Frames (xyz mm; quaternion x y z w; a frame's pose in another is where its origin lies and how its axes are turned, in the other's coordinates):
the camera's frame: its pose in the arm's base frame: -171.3 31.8 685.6 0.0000 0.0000 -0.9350 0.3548
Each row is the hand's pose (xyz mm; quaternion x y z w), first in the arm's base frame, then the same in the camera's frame.
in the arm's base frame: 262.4 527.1 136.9 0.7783 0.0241 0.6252 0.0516
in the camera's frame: -653.1 -82.9 -548.7 -0.2536 -0.7363 -0.2701 0.5663
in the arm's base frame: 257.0 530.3 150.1 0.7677 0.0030 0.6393 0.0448
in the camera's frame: -651.2 -88.9 -535.5 -0.2695 -0.7188 -0.2687 0.5818
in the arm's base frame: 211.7 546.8 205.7 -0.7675 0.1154 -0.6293 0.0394
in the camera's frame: -628.2 -131.3 -479.9 -0.3802 -0.6767 -0.1864 0.6024
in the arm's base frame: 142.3 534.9 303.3 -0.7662 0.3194 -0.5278 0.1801
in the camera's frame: -568.4 -168.4 -382.3 -0.5704 -0.6030 -0.0189 0.5573
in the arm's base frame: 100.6 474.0 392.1 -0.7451 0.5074 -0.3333 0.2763
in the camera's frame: -496.8 -150.5 -293.5 -0.7387 -0.5166 0.1401 0.4096
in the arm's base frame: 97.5 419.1 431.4 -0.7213 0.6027 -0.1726 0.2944
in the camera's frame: -458.1 -111.5 -254.2 -0.8194 -0.4606 0.2140 0.2658
